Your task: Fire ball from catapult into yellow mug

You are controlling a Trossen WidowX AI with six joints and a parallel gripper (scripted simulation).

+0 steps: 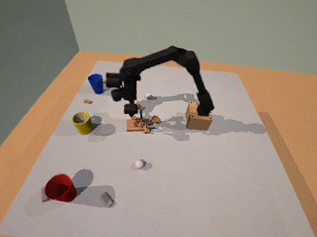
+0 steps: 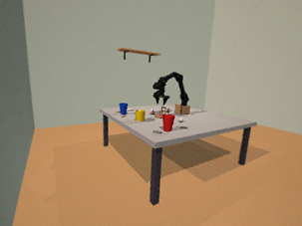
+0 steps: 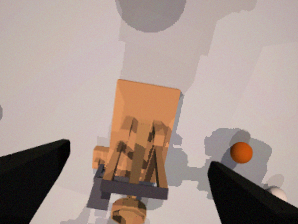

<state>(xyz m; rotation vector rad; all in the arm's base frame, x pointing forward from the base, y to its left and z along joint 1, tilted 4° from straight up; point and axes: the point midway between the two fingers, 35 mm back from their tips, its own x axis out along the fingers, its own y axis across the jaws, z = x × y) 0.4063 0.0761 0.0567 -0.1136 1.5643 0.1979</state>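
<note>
Now: the orange ball 160 mm to the right of my gripper tip, 120 mm below it and 10 mm behind it. Also, from my gripper tip: wooden catapult: 80 mm below, 70 mm behind; then yellow mug: 260 mm ahead, 110 mm below, 50 mm to the left; then brown block: 340 mm ahead, 170 mm to the right, 130 mm below.
</note>
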